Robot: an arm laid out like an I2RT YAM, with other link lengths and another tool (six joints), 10 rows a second.
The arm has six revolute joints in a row. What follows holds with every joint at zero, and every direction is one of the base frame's. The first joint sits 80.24 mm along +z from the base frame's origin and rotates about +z. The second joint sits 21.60 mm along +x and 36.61 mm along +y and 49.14 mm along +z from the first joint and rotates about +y. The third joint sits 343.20 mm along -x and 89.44 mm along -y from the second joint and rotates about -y. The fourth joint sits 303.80 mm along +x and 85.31 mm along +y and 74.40 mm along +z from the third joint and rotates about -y. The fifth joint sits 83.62 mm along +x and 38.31 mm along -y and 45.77 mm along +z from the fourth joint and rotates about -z. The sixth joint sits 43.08 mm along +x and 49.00 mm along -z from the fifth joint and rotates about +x. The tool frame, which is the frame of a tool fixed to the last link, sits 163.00 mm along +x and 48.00 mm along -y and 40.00 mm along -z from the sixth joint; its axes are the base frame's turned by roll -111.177, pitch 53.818 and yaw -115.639 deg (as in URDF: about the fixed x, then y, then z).
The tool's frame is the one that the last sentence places.
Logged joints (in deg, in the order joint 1, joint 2, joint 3, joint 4, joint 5, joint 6), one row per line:
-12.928 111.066 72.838 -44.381 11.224 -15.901
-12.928 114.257 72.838 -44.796 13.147 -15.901
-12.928 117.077 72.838 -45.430 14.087 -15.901
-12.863 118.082 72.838 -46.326 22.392 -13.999
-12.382 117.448 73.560 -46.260 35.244 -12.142
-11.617 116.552 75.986 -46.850 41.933 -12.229
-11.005 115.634 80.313 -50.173 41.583 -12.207
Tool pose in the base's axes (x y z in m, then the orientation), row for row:
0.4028 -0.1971 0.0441 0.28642 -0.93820 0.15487 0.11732
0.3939 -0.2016 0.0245 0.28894 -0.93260 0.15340 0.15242
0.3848 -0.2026 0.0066 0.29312 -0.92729 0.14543 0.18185
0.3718 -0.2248 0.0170 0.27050 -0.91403 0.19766 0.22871
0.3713 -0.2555 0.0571 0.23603 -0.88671 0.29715 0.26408
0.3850 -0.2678 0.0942 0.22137 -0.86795 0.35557 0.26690
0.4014 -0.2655 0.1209 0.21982 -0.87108 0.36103 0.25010
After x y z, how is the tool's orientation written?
As a quaternion, x y z w.
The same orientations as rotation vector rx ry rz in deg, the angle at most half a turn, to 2 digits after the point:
48.03 -157.32 25.97
47.50 -153.31 25.22
47.41 -149.98 23.52
42.67 -144.18 31.18
36.55 -137.33 46.02
34.23 -134.23 54.99
34.29 -135.88 56.32

